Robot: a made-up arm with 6 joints. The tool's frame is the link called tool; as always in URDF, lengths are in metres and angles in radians. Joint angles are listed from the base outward.
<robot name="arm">
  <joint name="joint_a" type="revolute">
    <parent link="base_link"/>
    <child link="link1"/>
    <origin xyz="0 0 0.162"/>
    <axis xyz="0 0 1"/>
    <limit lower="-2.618" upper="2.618"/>
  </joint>
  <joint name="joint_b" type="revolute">
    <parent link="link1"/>
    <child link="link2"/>
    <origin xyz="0 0 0"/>
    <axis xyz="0.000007 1 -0.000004"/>
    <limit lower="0" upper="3.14"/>
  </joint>
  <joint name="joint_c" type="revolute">
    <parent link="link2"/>
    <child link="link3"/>
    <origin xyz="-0.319 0 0.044"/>
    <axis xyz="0.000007 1 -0.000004"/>
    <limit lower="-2.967" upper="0"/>
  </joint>
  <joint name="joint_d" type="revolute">
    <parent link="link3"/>
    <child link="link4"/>
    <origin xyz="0.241 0 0.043"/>
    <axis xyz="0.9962 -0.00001 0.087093"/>
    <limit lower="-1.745" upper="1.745"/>
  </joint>
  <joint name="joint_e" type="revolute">
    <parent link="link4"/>
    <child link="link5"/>
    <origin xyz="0 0 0"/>
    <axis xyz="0.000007 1 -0.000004"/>
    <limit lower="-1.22" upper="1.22"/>
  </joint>
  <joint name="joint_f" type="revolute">
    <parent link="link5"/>
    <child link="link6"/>
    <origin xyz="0.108 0 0.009"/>
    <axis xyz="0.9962 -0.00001 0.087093"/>
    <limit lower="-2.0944" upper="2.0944"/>
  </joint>
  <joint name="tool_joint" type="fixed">
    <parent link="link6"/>
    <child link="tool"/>
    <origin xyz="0 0 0" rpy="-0.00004 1.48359 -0.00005"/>
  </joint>
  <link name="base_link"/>
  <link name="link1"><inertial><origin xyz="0.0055 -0.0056 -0.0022"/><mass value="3.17"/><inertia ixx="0.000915" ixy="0" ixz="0" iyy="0.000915" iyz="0" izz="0.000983"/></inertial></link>
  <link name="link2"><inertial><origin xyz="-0.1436 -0.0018 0.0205"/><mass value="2.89"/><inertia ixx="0.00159" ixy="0" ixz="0.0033" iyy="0.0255" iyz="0" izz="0.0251"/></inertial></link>
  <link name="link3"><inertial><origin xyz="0.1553 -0.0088 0.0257"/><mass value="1.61"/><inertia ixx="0.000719" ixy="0" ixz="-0.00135" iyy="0.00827" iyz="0" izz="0.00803"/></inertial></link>
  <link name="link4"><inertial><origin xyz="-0.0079 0.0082 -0.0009"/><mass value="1.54"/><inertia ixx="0.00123" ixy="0" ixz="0.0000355" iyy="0.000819" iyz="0" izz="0.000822"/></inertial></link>
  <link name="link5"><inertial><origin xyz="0.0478 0.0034 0.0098"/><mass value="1.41"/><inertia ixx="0.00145" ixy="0" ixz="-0.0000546" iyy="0.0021" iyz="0" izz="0.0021"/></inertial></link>
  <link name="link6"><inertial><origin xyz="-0.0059 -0.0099 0.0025"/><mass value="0.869"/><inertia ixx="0.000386" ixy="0" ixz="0.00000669" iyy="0.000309" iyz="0" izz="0.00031"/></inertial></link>
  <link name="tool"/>
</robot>
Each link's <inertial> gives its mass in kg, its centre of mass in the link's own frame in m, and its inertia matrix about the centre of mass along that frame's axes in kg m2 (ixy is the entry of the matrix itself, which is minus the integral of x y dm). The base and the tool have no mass. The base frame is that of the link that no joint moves.
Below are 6 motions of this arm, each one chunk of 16 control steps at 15 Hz.
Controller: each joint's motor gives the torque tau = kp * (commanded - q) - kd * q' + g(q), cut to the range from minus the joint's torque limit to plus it. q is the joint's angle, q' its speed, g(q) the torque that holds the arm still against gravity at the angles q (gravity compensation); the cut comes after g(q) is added. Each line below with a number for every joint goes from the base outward.
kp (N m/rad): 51 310 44 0.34 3 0.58
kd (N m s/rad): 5.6 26 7.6 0.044 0.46 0.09
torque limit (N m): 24 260 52 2.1 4.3 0.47
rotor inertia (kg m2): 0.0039 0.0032 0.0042 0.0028 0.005 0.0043
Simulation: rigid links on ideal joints. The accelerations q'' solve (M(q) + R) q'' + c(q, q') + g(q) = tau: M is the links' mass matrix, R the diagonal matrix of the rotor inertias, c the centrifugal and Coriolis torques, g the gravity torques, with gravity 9.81 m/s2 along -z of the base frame. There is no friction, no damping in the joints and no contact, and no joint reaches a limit. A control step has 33 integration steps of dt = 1/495 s. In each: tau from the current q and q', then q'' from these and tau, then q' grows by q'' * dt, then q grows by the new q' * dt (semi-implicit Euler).
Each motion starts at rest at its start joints. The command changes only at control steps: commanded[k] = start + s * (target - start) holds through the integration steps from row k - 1 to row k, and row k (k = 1, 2, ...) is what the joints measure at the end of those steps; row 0 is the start. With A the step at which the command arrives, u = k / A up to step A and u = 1 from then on. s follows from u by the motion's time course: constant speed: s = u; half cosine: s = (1 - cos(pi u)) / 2; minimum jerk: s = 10 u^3 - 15 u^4 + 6 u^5; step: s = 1 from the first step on.
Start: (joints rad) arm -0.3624 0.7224 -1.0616 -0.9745 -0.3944 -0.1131
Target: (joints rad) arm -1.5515 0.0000 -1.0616 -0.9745 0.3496 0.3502
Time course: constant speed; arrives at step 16
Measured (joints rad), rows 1 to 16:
1: -0.3944 0.7021 -1.0552 -0.9940 -0.3731 -0.1068
2: -0.4471 0.6655 -1.0513 -1.0306 -0.3354 -0.0907
3: -0.5100 0.6222 -1.0517 -1.0586 -0.2956 -0.0687
4: -0.5781 0.5769 -1.0545 -1.0637 -0.2554 -0.0435
5: -0.6488 0.5311 -1.0580 -1.0458 -0.2141 -0.0162
6: -0.7209 0.4855 -1.0612 -1.0132 -0.1712 0.0127
7: -0.7938 0.4400 -1.0638 -0.9768 -0.1271 0.0426
8: -0.8670 0.3946 -1.0658 -0.9459 -0.0823 0.0730
9: -0.9404 0.3493 -1.0671 -0.9261 -0.0373 0.1031
10: -1.0140 0.3041 -1.0680 -0.9194 0.0079 0.1328
11: -1.0878 0.2589 -1.0686 -0.9240 0.0533 0.1618
12: -1.1617 0.2137 -1.0690 -0.9368 0.0989 0.1904
13: -1.2356 0.1685 -1.0694 -0.9539 0.1448 0.2187
14: -1.3096 0.1234 -1.0698 -0.9722 0.1908 0.2468
15: -1.3836 0.0782 -1.0703 -0.9898 0.2369 0.2750
16: -1.4576 0.0330 -1.0708 -1.0058 0.2830 0.3033

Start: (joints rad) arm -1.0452 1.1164 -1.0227 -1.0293 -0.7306 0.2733
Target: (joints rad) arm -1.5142 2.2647 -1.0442 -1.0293 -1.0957 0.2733
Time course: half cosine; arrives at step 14
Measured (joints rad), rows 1 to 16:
1: -1.0471 1.1229 -1.0248 -1.0257 -0.7404 0.2716
2: -1.0544 1.1470 -1.0305 -1.0096 -0.7682 0.2658
3: -1.0691 1.1948 -1.0385 -0.9762 -0.8075 0.2565
4: -1.0923 1.2669 -1.0471 -0.9291 -0.8490 0.2469
5: -1.1234 1.3604 -1.0554 -0.8759 -0.8868 0.2401
6: -1.1615 1.4709 -1.0628 -0.8244 -0.9180 0.2377
7: -1.2050 1.5928 -1.0686 -0.7808 -0.9420 0.2397
8: -1.2526 1.7198 -1.0720 -0.7492 -0.9589 0.2455
9: -1.3029 1.8456 -1.0725 -0.7316 -0.9694 0.2541
10: -1.3544 1.9636 -1.0698 -0.7281 -0.9743 0.2646
11: -1.4049 2.0679 -1.0640 -0.7372 -0.9746 0.2761
12: -1.4519 2.1532 -1.0556 -0.7574 -0.9709 0.2878
13: -1.4920 2.2151 -1.0457 -0.7873 -0.9643 0.2990
14: -1.5218 2.2506 -1.0356 -0.8262 -0.9555 0.3090
15: -1.5391 2.2644 -1.0288 -0.8716 -0.9561 0.3152
16: -1.5446 2.2674 -1.0279 -0.9156 -0.9756 0.3143

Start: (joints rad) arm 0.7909 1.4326 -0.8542 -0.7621 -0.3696 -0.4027
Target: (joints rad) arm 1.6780 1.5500 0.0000 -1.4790 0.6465 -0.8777
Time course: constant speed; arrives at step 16
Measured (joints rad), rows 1 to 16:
1: 0.8064 1.4349 -0.8455 -0.7240 -0.3555 -0.4076
2: 0.8420 1.4404 -0.8230 -0.6563 -0.3258 -0.4195
3: 0.8904 1.4478 -0.7892 -0.6033 -0.2845 -0.4373
4: 0.9450 1.4559 -0.7472 -0.5958 -0.2337 -0.4600
5: 1.0026 1.4641 -0.6997 -0.6429 -0.1766 -0.4869
6: 1.0613 1.4721 -0.6486 -0.7354 -0.1164 -0.5175
7: 1.1199 1.4798 -0.5952 -0.8534 -0.0555 -0.5511
8: 1.1775 1.4873 -0.5407 -0.9749 0.0056 -0.5862
9: 1.2338 1.4946 -0.4860 -1.0822 0.0673 -0.6213
10: 1.2890 1.5018 -0.4315 -1.1664 0.1300 -0.6548
11: 1.3437 1.5089 -0.3777 -1.2270 0.1932 -0.6863
12: 1.3983 1.5161 -0.3242 -1.2689 0.2566 -0.7161
13: 1.4531 1.5233 -0.2709 -1.2993 0.3196 -0.7449
14: 1.5079 1.5305 -0.2176 -1.3247 0.3824 -0.7734
15: 1.5628 1.5377 -0.1642 -1.3494 0.4451 -0.8021
16: 1.6176 1.5449 -0.1106 -1.3760 0.5080 -0.8311

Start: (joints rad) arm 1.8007 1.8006 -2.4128 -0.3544 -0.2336 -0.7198
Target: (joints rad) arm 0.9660 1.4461 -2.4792 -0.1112 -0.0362 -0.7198
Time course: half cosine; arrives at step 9
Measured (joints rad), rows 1 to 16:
1: 1.7959 1.7968 -2.4096 -0.3652 -0.2285 -0.7206
2: 1.7730 1.7823 -2.4015 -0.4081 -0.2113 -0.7236
3: 1.7166 1.7533 -2.3922 -0.4867 -0.1841 -0.7301
4: 1.6169 1.7100 -2.3866 -0.5709 -0.1514 -0.7387
5: 1.4765 1.6565 -2.3875 -0.6126 -0.1086 -0.7440
6: 1.3159 1.5983 -2.3959 -0.5786 -0.0499 -0.7388
7: 1.1686 1.5414 -2.4123 -0.4734 0.0085 -0.7203
8: 1.0637 1.4925 -2.4362 -0.3350 0.0309 -0.6969
9: 1.0090 1.4582 -2.4649 -0.1974 0.0014 -0.6845
10: 0.9870 1.4397 -2.4910 -0.0802 -0.0548 -0.6898
11: 0.9770 1.4325 -2.5071 0.0002 -0.0997 -0.7037
12: 0.9718 1.4323 -2.5127 0.0375 -0.1182 -0.7156
13: 0.9690 1.4357 -2.5102 0.0376 -0.1134 -0.7218
14: 0.9676 1.4401 -2.5029 0.0113 -0.0948 -0.7233
15: 0.9669 1.4441 -2.4942 -0.0288 -0.0718 -0.7222
16: 0.9665 1.4469 -2.4864 -0.0713 -0.0510 -0.7205

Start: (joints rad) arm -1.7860 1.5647 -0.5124 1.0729 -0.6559 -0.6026
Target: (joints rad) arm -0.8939 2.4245 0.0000 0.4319 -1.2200 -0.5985
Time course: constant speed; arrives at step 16
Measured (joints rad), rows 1 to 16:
1: -1.7689 1.5919 -0.5078 1.0765 -0.6999 -0.6054
2: -1.7338 1.6357 -0.4946 1.0755 -0.7402 -0.6093
3: -1.6864 1.6863 -0.4741 1.0621 -0.7651 -0.6106
4: -1.6322 1.7393 -0.4486 1.0310 -0.7816 -0.6089
5: -1.5753 1.7930 -0.4203 0.9814 -0.7981 -0.6060
6: -1.5178 1.8467 -0.3905 0.9169 -0.8192 -0.6035
7: -1.4607 1.9004 -0.3601 0.8432 -0.8460 -0.6024
8: -1.4040 1.9540 -0.3294 0.7662 -0.8771 -0.6025
9: -1.3475 2.0076 -0.2985 0.6902 -0.9108 -0.6034
10: -1.2910 2.0612 -0.2674 0.6180 -0.9458 -0.6046
11: -1.2347 2.1148 -0.2360 0.5512 -0.9810 -0.6057
12: -1.1785 2.1684 -0.2042 0.4903 -1.0160 -0.6064
13: -1.1224 2.2220 -0.1722 0.4355 -1.0509 -0.6067
14: -1.0664 2.2757 -0.1400 0.3865 -1.0855 -0.6067
15: -1.0106 2.3293 -0.1076 0.3428 -1.1199 -0.6063
16: -0.9549 2.3829 -0.0750 0.3038 -1.1544 -0.6058

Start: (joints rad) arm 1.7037 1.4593 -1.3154 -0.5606 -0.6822 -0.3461
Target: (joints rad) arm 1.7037 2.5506 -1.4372 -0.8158 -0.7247 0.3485
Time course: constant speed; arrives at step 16
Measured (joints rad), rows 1 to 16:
1: 1.7042 1.4881 -1.3315 -0.5419 -0.7230 -0.3435
2: 1.7066 1.5408 -1.3476 -0.4951 -0.7615 -0.3323
3: 1.7079 1.6055 -1.3576 -0.4453 -0.7740 -0.3069
4: 1.7071 1.6750 -1.3625 -0.4109 -0.7643 -0.2682
5: 1.7049 1.7456 -1.3646 -0.3991 -0.7444 -0.2211
6: 1.7023 1.8159 -1.3663 -0.4098 -0.7243 -0.1709
7: 1.7003 1.8854 -1.3688 -0.4389 -0.7092 -0.1212
8: 1.6992 1.9541 -1.3728 -0.4805 -0.7007 -0.0737
9: 1.6990 2.0223 -1.3782 -0.5284 -0.6978 -0.0287
10: 1.6997 2.0903 -1.3846 -0.5769 -0.6988 0.0143
11: 1.7009 2.1582 -1.3917 -0.6221 -0.7019 0.0563
12: 1.7023 2.2262 -1.3991 -0.6617 -0.7059 0.0980
13: 1.7037 2.2943 -1.4066 -0.6945 -0.7098 0.1399
14: 1.7049 2.3624 -1.4141 -0.7204 -0.7135 0.1822
15: 1.7056 2.4306 -1.4217 -0.7401 -0.7168 0.2250
16: 1.7059 2.4988 -1.4293 -0.7543 -0.7197 0.2682

